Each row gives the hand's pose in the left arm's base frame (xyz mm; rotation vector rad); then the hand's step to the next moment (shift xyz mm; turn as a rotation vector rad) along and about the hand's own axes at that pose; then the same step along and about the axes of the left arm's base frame.
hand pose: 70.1 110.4 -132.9 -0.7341 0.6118 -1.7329
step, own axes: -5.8 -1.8 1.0 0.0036 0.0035 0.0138
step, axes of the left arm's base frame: 0.8 6.0 1.0 0.0117 -0.0049 0.0074
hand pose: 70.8 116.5 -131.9 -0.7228 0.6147 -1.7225
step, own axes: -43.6 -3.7 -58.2 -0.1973 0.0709 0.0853
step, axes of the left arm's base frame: -36.5 45.4 -43.6 0.1478 0.1697 -0.0243
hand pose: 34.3 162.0 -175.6 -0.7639 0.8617 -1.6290
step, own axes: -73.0 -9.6 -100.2 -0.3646 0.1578 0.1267
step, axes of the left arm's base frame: -73.6 87.7 -48.4 0.2610 0.3142 -0.0839
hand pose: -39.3 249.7 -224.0 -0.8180 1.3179 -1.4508
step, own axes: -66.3 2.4 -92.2 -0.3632 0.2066 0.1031
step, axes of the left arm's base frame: -65.3 92.2 -11.1 0.2492 0.3235 -0.1360
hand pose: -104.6 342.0 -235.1 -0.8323 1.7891 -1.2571
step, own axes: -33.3 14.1 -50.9 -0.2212 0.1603 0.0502
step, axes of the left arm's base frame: -29.5 54.8 4.6 0.1382 0.2128 -0.1131
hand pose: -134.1 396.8 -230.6 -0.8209 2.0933 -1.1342
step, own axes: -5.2 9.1 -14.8 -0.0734 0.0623 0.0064
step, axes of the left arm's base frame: -10.0 15.1 -0.2 0.0361 0.0796 -0.0409
